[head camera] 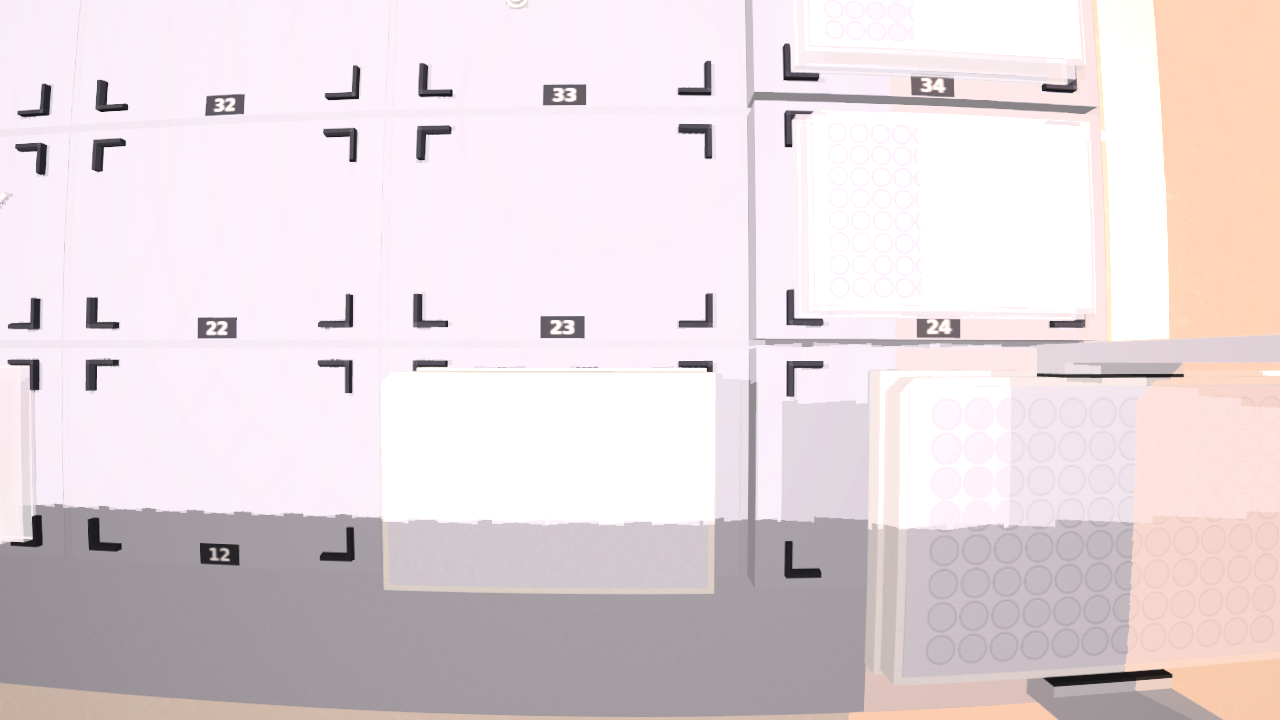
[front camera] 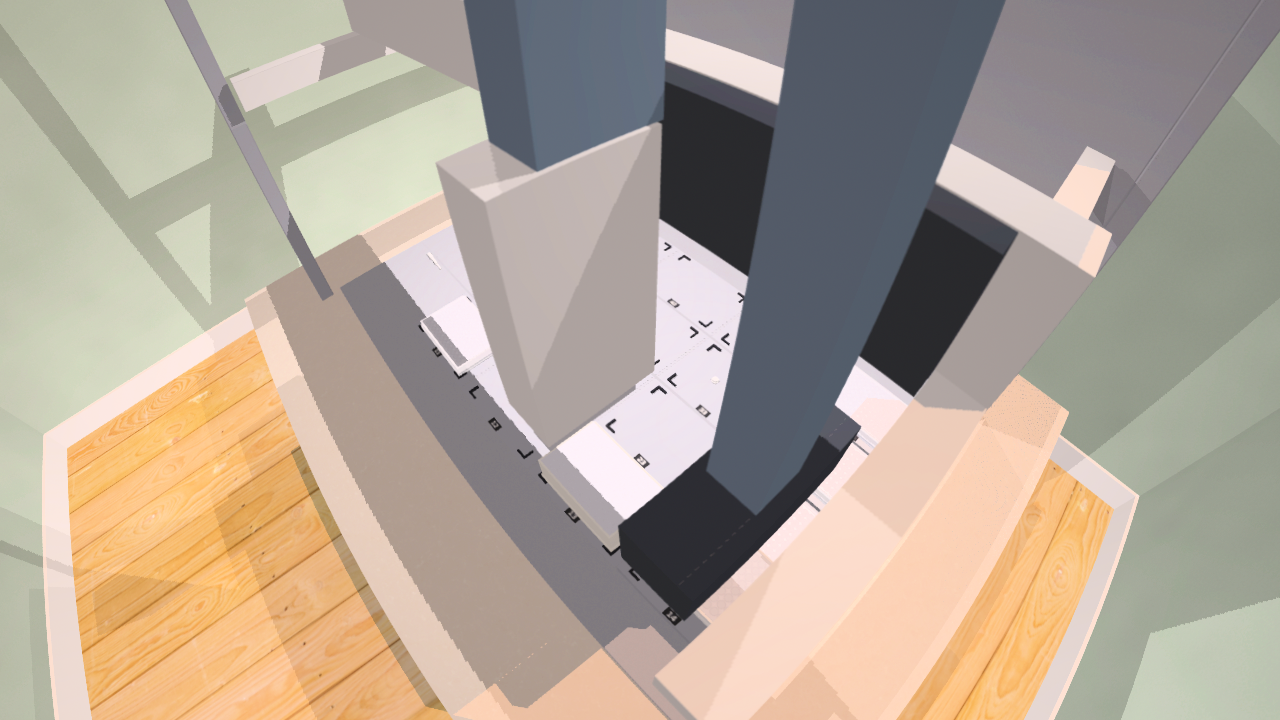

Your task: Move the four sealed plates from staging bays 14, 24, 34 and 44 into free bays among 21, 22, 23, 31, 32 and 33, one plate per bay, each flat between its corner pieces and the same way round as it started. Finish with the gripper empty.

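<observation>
In the head view, my gripper is shut on a sealed plate, its jaws on the long edges. The plate looks level, lifted above bay 14. In the front view the black gripper body hides the jaws and held plate. One sealed plate lies in bay 24 and another in bay 34, partly cut off. Bays 22 and 23 hold no plate. Parts of bays 32 and 33 show. Bay 44's plate does not show in the head view.
A tall pale block stands in bay 13. A white plate lies in bay 11. A small round object lies in bay 33; a thin tool's tip shows in bay 21. The pipetting stage blocks part of the front view.
</observation>
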